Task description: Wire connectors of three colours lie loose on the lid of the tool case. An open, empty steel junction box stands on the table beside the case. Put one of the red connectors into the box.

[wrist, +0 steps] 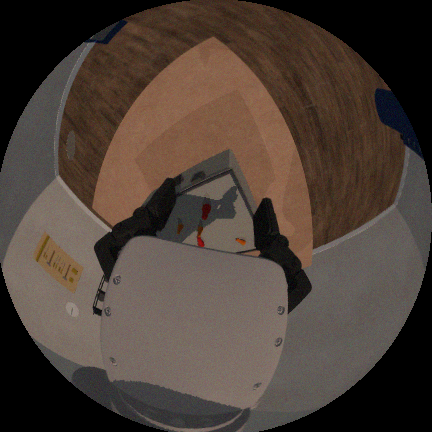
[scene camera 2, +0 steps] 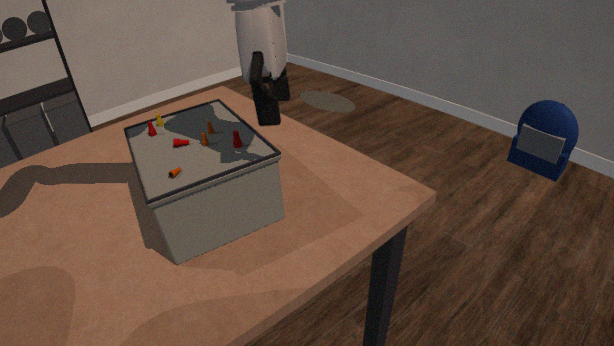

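Observation:
My gripper is open and empty, held above the lid's far right side. Three red connectors are on the tool case lid: a shaded upright one at the right, a lying one near the middle, and an upright one at the far left, hidden in the wrist view. Two orange connectors stand near the middle. Another orange one lies nearer the front. A yellow one stands at the back left. The junction box does not show.
The case is a tall grey block on the wooden table, whose corner is to the right. A blue helmet-shaped object is beyond the table. A dark shelf rack stands at the back left.

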